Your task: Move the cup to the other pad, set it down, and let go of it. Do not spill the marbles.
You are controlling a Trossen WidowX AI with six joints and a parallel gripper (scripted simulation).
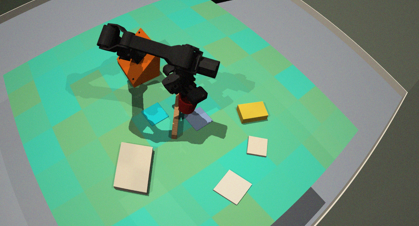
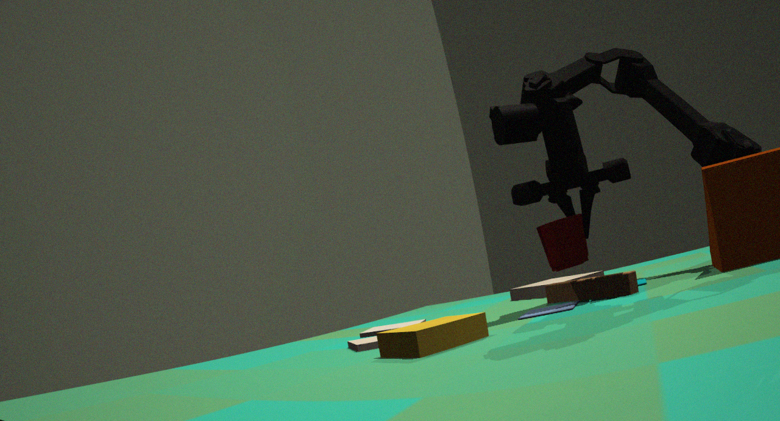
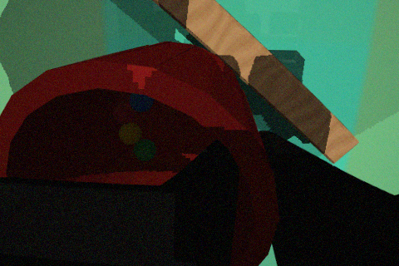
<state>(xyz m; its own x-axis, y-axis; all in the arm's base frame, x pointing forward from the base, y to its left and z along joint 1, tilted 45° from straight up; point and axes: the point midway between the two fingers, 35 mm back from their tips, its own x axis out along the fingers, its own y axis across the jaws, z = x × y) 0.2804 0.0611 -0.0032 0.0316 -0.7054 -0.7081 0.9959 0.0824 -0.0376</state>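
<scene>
Right now the teal pad is 4 cm behind my gripper tip, 10 cm to the right of it and 10 cm below it. From my gripper tip the other things lie so: grey-blue pad (6 cm ahead, 4 cm to the left, 10 cm below); then red cup (3 cm ahead); then wooden bar (1 cm ahead, 3 cm to the right, 9 cm below).
</scene>
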